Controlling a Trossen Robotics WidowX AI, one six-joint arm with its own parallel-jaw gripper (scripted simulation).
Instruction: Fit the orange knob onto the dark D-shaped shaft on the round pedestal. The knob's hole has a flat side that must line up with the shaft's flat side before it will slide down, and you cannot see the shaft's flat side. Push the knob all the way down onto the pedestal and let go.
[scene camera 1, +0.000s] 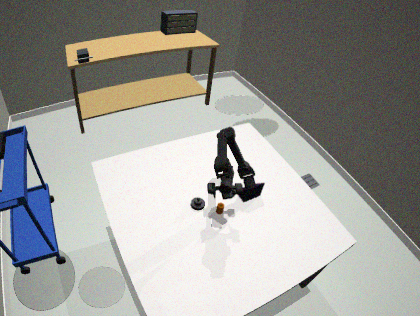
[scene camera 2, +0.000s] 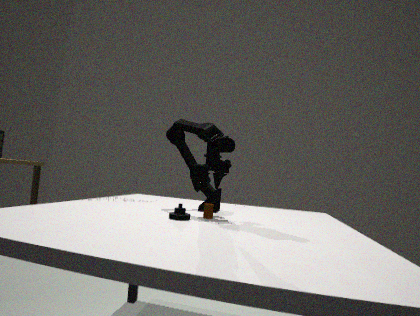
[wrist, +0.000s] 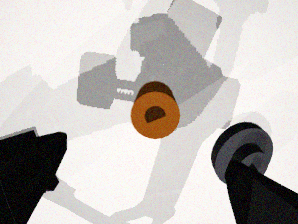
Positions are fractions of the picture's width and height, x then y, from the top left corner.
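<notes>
There is an orange knob (wrist: 0.52, 0.51) here, and I can see a shaft (wrist: 0.83, 0.64) as well. As for my gripper (scene camera 2: 0.50, 0.60), which also appears at (wrist: 0.50, 0.70), it is open and holds nothing.
</notes>
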